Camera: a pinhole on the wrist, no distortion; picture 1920 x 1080 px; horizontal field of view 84.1 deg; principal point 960.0 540.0 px. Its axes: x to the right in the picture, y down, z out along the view. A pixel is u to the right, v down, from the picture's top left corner.
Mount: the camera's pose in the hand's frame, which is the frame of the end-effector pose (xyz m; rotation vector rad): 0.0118 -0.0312 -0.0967 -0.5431 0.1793 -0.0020
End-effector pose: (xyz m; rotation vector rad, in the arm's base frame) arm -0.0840 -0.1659 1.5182 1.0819 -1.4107 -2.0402
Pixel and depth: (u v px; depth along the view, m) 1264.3 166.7 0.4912
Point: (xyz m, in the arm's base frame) -0.5375 -0.1432 1.5613
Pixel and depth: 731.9 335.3 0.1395
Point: -0.1213 -0.1556 1.5400
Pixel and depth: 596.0 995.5 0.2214
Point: -0.1222 -0.1788 1.6918
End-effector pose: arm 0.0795 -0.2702 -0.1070 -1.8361 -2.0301 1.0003
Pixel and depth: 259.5 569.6 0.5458
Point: 0.1055 -0.6474 -0.5194
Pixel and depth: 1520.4 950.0 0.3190
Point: 0.1710 -0.0872 -0.3683
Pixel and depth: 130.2 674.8 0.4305
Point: 0.1549 -0.6052 -0.4137
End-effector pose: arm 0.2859 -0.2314 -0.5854 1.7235 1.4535 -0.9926
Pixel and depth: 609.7 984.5 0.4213
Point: 0.5936 -0.4796 -0.6201
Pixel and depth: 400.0 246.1 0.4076
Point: 0.3210 -0.5994 -0.6418
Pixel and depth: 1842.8 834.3 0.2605
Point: 0.4556 -0.1701 -0.8383
